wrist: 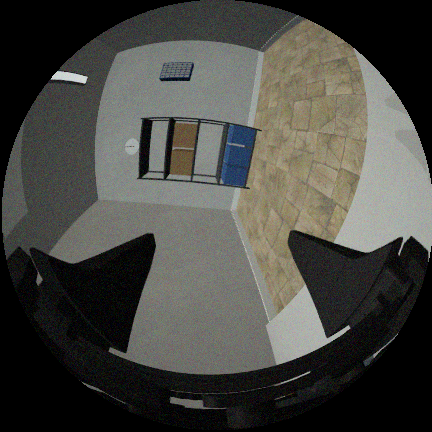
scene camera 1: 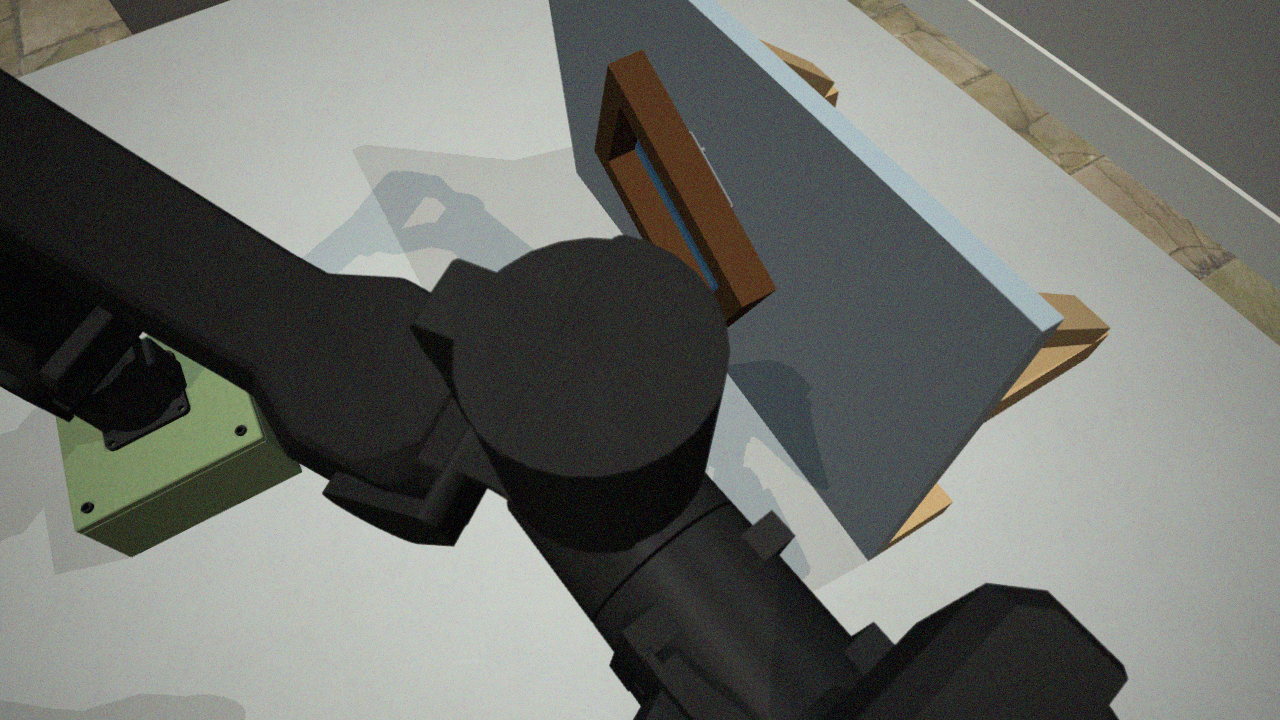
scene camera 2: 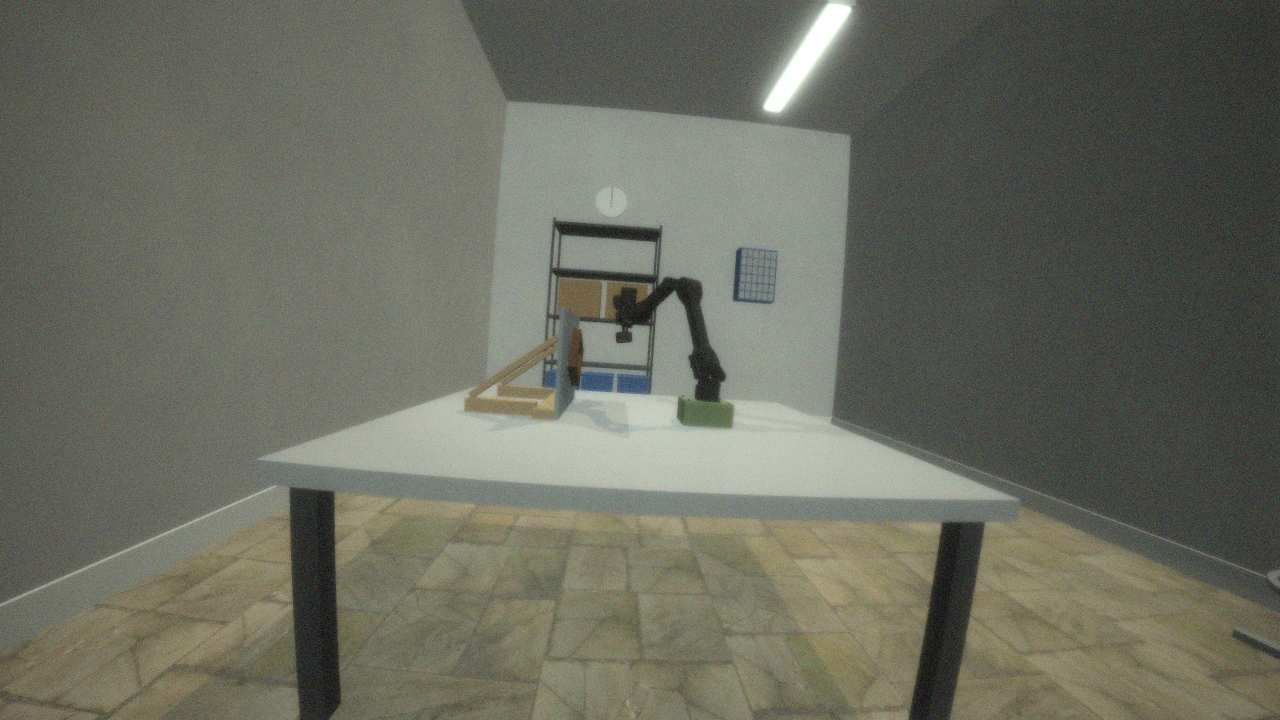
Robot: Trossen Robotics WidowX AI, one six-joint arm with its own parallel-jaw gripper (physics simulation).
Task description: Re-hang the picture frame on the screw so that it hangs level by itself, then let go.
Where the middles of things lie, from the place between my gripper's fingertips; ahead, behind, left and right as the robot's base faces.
Labels:
I see my gripper 14 cm short of the brown picture frame [scene camera 1: 676, 201], 40 cm to the right of it and 14 cm above it. The rest, counted from my hand: grey wall panel [scene camera 1: 894, 332] 16 cm ahead, 39 cm to the left, 15 cm below; wooden stand [scene camera 1: 1082, 331] 30 cm ahead, 39 cm to the left, 19 cm below.

